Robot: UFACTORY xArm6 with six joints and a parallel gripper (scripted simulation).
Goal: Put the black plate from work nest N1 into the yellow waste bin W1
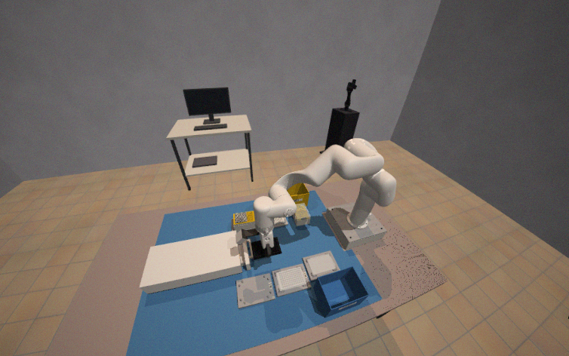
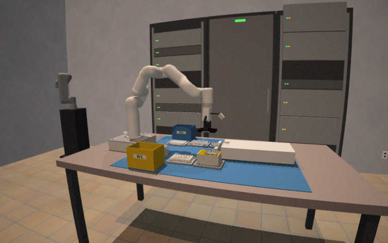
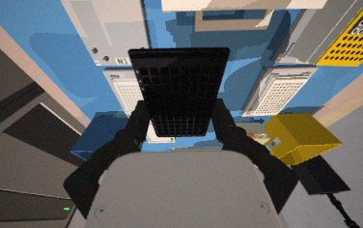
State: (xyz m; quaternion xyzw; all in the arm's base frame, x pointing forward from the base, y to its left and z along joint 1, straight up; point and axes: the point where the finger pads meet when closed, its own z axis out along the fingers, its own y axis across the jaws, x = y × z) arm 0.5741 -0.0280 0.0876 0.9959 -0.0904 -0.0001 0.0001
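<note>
Now: hand 34 cm past the yellow waste bin W1, 34 cm to the left of it and 12 cm above it. The rest, counted from my hand: drawer: 20 cm ahead, 11 cm to the right, 14 cm below; work nest N1: 10 cm ahead, 10 cm to the left, 15 cm below; black plate: 1 cm below.
</note>
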